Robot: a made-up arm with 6 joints. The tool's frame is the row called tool.
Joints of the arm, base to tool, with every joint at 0 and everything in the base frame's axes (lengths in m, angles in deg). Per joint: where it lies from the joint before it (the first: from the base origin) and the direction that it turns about. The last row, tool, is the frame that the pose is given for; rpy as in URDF.
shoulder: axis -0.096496 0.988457 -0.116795 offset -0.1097 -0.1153 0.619
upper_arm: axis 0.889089 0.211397 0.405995 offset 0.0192 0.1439 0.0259
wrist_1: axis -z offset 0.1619 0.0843 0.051
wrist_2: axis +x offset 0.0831 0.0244 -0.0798
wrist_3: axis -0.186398 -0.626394 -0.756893 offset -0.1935 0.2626 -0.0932
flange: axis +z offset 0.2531 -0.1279 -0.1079
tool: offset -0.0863 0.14 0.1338 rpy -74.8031 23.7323 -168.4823
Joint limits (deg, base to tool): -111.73..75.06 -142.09..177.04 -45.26..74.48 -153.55..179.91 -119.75..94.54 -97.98..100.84
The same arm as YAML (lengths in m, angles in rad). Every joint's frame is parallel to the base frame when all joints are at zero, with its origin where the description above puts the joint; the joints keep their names.
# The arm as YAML. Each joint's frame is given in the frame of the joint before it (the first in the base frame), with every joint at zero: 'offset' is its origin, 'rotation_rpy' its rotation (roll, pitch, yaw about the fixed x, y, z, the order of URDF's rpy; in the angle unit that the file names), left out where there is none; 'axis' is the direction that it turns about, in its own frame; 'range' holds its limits. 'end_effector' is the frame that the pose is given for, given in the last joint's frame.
length_unit: m
angle_unit: rad
chain:
  - id: shoulder
    offset: [-0.1097, -0.1153, 0.619]
    axis: [-0.096496, 0.988457, -0.116795]
    range: [-1.9501, 1.31]
  - id: upper_arm
    offset: [0.0192, 0.1439, 0.0259]
    axis: [0.889089, 0.211397, 0.405995]
    range: [-2.4799, 3.0899]
  - id: wrist_1
    offset: [0.1619, 0.0843, 0.051]
    axis: [0.0, 0.0, -1.0]
    range: [-0.7899, 1.2999]
  - id: wrist_2
    offset: [0.0831, 0.0244, -0.0798]
    axis: [1.0, 0.0, 0.0]
    range: [-2.68, 3.14]
  - id: wrist_3
    offset: [-0.1935, 0.2626, -0.0932]
    axis: [-0.186398, -0.626394, -0.756893]
    range: [-2.09, 1.65]
  - id: flange
    offset: [0.2531, -0.1279, -0.1079]
    axis: [0.0, 0.0, 1.0]
    range: [-1.7101, 1.76]
end_effector:
  offset: [-0.0863, 0.14, 0.1338]
  rotation_rpy: [-1.3056, 0.4142, -2.9406]

